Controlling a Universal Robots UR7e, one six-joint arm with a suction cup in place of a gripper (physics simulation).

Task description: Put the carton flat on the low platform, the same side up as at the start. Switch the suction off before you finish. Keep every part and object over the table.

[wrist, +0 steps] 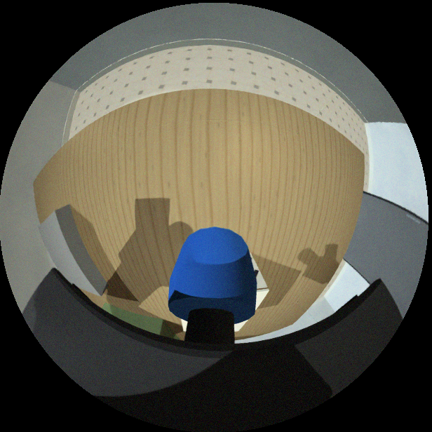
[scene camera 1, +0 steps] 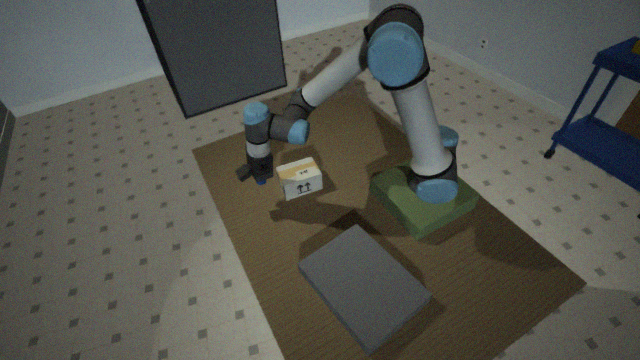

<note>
In view: the suction cup (wrist: 213, 269), a white carton (scene camera 1: 301, 177) and a low grey platform (scene camera 1: 372, 295).
The low grey platform also shows in the wrist view (wrist: 59, 233).
</note>
